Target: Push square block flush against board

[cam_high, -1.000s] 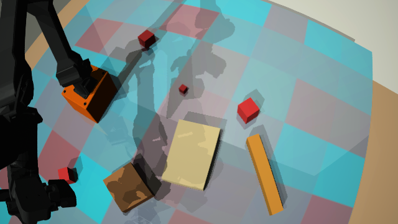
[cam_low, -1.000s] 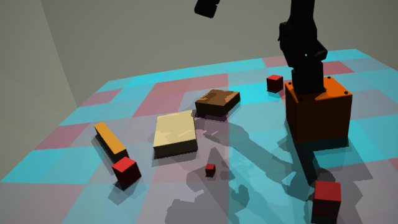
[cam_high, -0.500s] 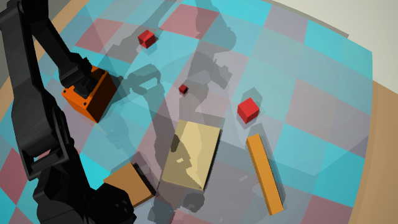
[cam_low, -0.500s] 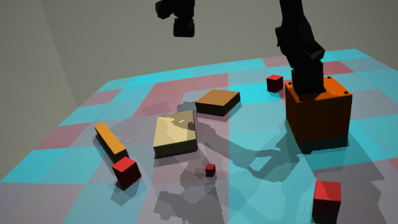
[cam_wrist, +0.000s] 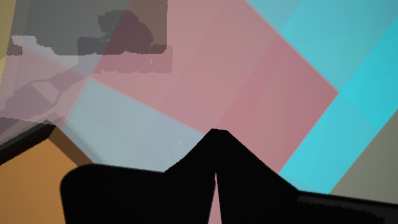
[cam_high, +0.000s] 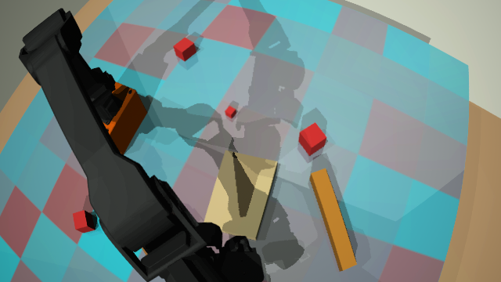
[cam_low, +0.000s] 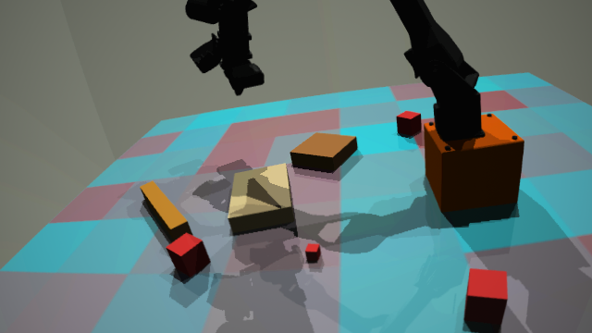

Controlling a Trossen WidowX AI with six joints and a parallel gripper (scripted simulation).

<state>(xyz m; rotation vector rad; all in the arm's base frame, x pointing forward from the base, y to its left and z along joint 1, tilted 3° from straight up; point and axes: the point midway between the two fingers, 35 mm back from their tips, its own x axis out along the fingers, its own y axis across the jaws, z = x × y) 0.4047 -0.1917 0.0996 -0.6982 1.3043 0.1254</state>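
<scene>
Right now my gripper tip is 8 cm past the board, 21 cm to the right of it and 13 cm above it. Round my gripper tip: long orange bar (11 cm ahead, 24 cm to the left, 13 cm below); then brown square block (17 cm behind, 4 cm to the left, 13 cm below).
</scene>
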